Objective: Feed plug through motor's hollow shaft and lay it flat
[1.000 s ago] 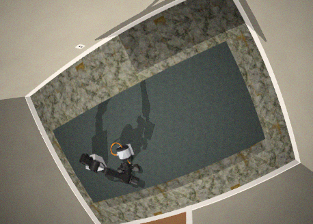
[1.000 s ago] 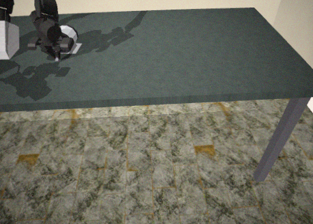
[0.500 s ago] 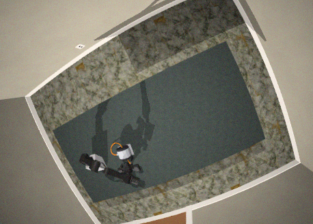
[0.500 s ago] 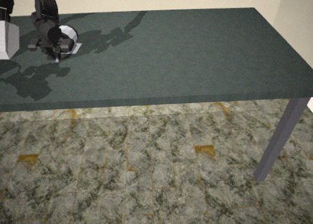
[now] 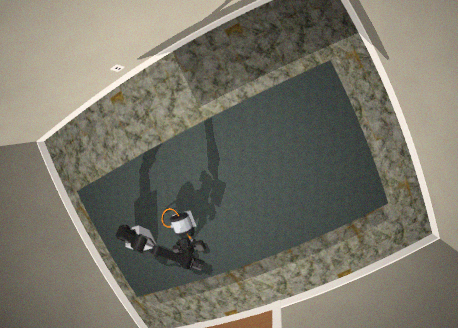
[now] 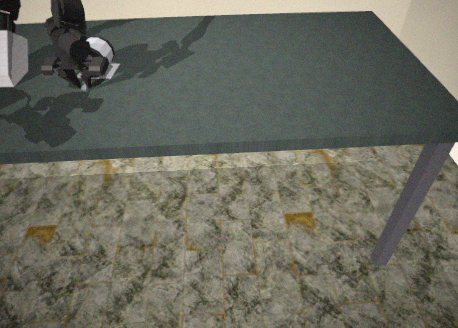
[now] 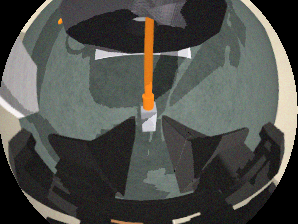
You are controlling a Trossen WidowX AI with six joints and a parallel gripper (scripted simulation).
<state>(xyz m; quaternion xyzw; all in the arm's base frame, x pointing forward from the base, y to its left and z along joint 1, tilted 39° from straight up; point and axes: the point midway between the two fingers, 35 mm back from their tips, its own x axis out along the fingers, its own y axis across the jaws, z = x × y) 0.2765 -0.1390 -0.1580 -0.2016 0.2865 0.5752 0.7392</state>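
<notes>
My hand is 10 mm to the right of the grey plug and 30 mm above it.
</notes>
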